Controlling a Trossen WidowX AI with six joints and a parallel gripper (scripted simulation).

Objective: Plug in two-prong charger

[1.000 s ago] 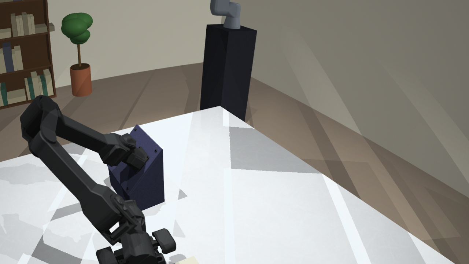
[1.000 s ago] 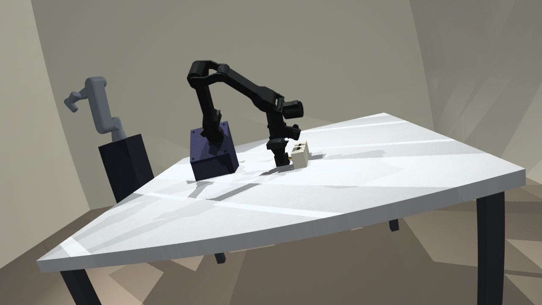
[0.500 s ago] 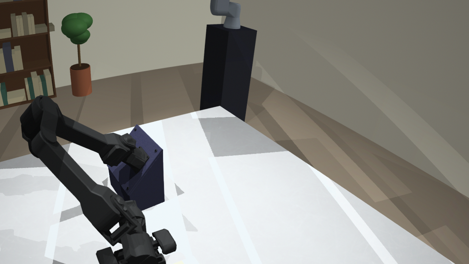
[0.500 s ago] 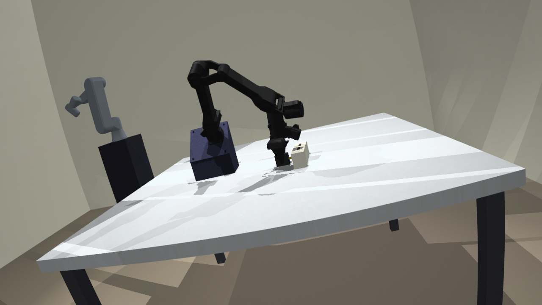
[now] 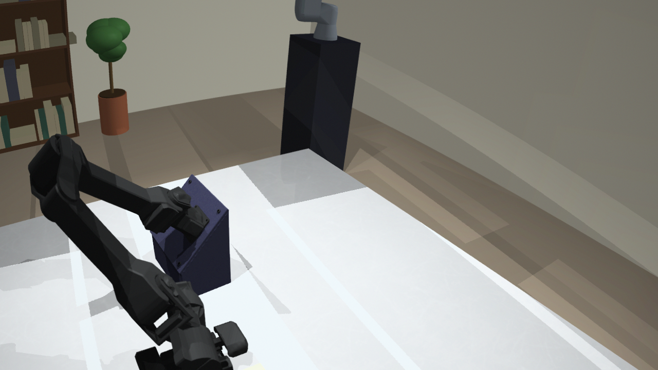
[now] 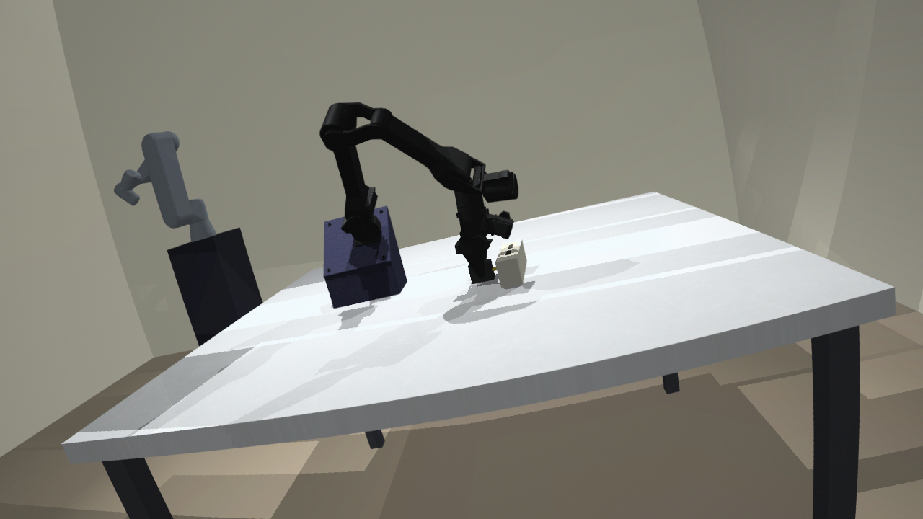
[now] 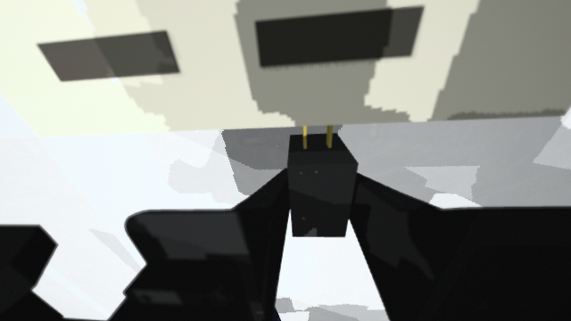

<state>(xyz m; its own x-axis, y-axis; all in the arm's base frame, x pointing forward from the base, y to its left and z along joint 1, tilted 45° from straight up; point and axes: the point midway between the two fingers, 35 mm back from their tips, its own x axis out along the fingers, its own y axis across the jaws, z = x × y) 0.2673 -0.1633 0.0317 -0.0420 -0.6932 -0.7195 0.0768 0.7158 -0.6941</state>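
My gripper tip is now 2 cm short of the black two-prong charger and 1 cm below it.
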